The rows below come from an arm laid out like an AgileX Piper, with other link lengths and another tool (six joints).
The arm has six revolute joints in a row. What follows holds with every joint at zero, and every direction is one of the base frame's.
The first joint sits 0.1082 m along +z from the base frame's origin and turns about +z.
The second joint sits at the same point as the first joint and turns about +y.
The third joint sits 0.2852 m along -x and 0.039 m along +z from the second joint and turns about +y.
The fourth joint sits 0.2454 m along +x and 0.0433 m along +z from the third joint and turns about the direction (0.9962, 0, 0.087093).
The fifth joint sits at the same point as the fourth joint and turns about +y.
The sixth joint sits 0.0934 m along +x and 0.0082 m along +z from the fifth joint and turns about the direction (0.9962, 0, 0.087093).
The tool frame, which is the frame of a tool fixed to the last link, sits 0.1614 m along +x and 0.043 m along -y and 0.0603 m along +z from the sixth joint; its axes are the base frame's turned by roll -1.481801, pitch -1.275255 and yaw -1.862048 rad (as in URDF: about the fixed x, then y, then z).
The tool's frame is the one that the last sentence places.
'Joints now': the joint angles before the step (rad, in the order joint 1, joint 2, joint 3, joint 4, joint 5, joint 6). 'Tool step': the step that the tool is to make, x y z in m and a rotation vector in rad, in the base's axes. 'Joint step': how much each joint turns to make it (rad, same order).
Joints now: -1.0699, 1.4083, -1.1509, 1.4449, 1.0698, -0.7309
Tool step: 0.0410, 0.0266, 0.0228, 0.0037, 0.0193, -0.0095
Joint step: 0.2140, 0.0000, -0.1121, -0.1005, -0.1990, 0.1973
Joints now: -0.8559, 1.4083, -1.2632, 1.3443, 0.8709, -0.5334
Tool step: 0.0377, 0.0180, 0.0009, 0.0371, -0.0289, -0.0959
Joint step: 0.2395, 0.0170, -0.0017, -0.0059, -0.3258, 0.0981
